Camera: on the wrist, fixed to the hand. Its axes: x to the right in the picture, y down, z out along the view.
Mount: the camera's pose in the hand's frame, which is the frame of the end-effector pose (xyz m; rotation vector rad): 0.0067 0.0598 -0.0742 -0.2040 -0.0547 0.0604
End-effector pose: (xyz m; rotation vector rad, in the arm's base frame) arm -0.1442 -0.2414 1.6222 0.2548 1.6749 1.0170
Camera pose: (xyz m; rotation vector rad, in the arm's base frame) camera -0.2305 -0.2372 1.6629 0.1977 1.5091 1.2065
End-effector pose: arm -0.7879 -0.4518 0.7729 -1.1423 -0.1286 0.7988
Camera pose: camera -0.7776 -0.4935 0.6876 -1.3220 -0.2261 0.8858
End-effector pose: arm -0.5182 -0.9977 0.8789 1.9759 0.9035 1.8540
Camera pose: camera -0.5755 -1.0547 0.9298 1.9373 0.6185 1.8338
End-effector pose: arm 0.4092 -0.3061 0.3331 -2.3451 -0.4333 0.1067
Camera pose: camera 0.4470 -0.3929 0.3462 -2.5617 -0.4169 0.1623
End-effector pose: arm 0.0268 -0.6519 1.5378 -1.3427 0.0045 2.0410
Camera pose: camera 0.0531 -0.7205 1.4768 -1.4237 -0.1945 2.1757
